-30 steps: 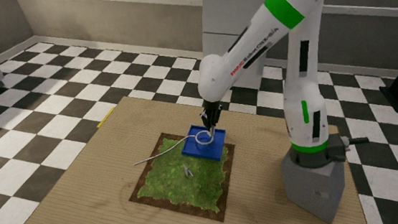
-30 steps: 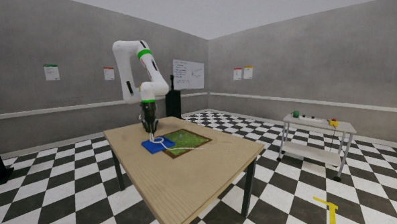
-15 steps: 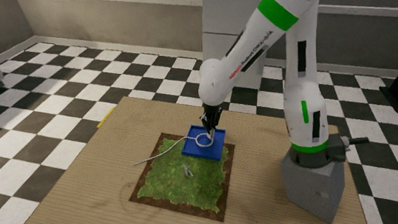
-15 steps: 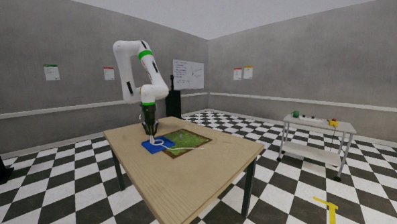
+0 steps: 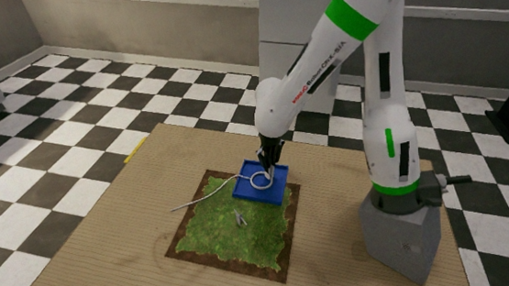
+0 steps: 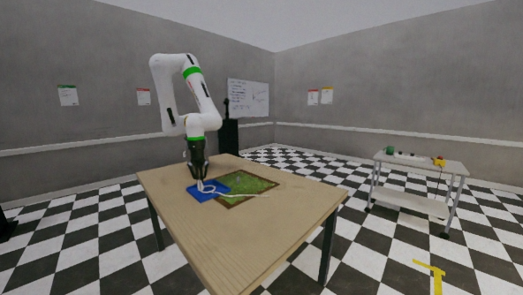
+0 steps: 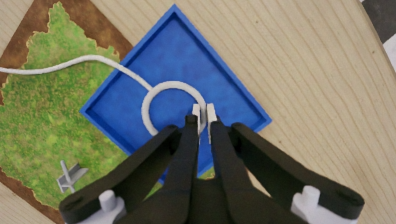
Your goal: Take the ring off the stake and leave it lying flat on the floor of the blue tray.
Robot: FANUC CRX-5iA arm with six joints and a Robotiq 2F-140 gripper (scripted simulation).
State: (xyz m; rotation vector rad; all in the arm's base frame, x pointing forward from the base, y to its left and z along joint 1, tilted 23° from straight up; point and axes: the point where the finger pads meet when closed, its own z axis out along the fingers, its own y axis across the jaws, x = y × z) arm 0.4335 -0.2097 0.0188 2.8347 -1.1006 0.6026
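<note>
Now: the blue tray 4 cm below my hand, 3 cm to the left of it and 3 cm ahead of it. The rest, counted from my hand: white stake (23 cm to the left, 8 cm ahead, 2 cm below); green grass mat (20 cm to the left, 9 cm ahead, 6 cm below).
</note>
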